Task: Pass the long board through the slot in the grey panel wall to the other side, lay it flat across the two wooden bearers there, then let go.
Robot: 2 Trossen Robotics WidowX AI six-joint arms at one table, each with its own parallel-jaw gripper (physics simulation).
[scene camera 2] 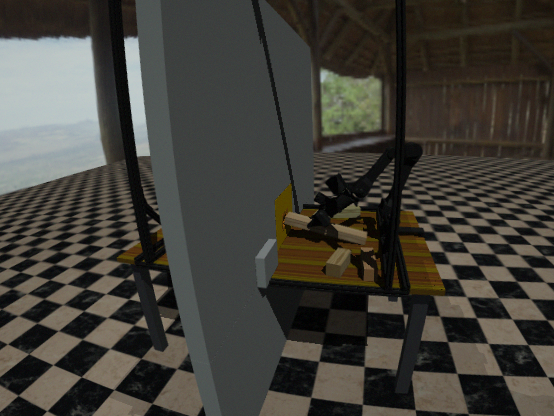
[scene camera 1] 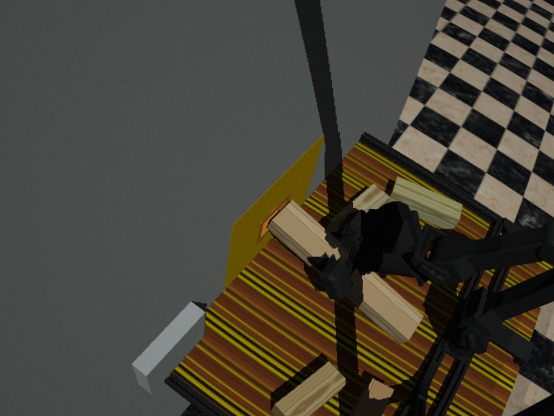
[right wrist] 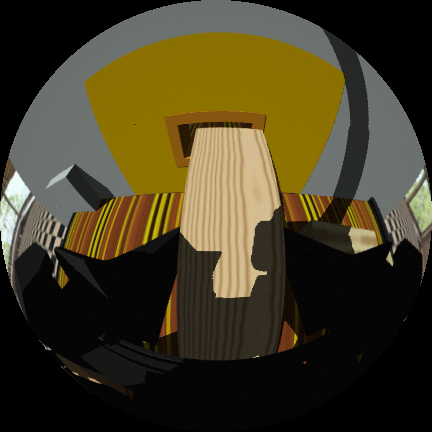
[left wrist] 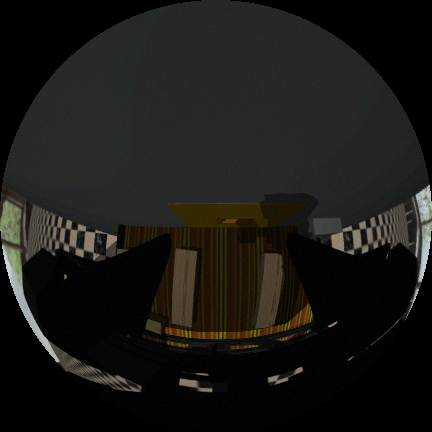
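Note:
The long pale board is held above the table, its front end close before the slot's orange frame in the grey wall. In the right wrist view that end overlaps the opening towards its right side; whether it is inside is unclear. My right gripper is shut on the board near its middle. My left gripper is open and empty across the wall, above two wooden bearers, one at left and one at right. It does not show in the scene cameras.
A yellow panel surrounds the slot. A grey block juts from the wall. A pale green block and several wooden blocks lie on the striped table. Black posts stand at its edges.

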